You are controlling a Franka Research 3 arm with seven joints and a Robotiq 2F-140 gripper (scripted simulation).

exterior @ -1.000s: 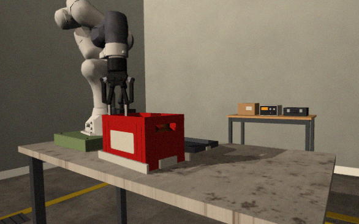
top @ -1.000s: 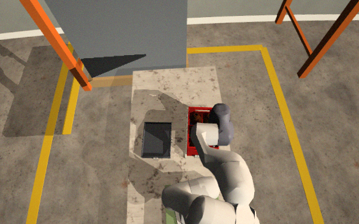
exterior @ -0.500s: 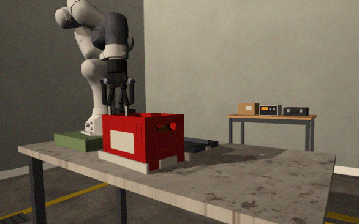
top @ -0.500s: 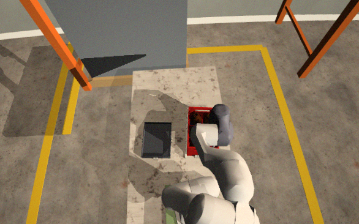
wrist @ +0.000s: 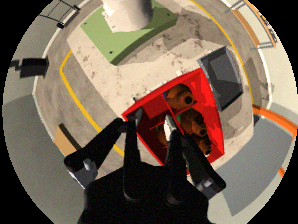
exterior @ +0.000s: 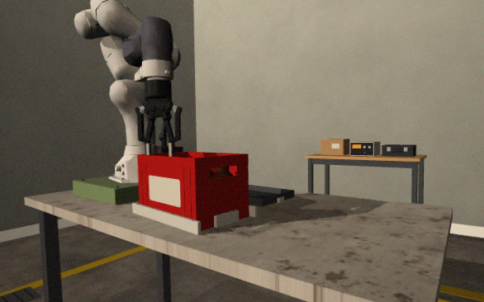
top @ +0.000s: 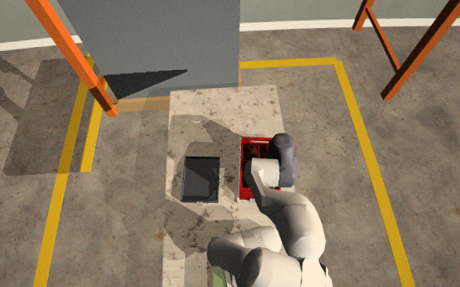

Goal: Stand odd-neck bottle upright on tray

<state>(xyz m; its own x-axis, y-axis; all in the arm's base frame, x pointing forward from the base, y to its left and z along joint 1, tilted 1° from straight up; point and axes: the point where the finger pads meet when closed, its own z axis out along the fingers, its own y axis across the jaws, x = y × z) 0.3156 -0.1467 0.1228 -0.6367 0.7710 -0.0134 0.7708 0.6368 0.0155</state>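
Right now my hand is 9 cm short of the brown bottle, 1 cm to the left of it and 9 cm above it. Round my hand: dark tray 8 cm ahead, 34 cm to the left, 16 cm below; red crate 9 cm ahead, 4 cm to the left, 9 cm below.
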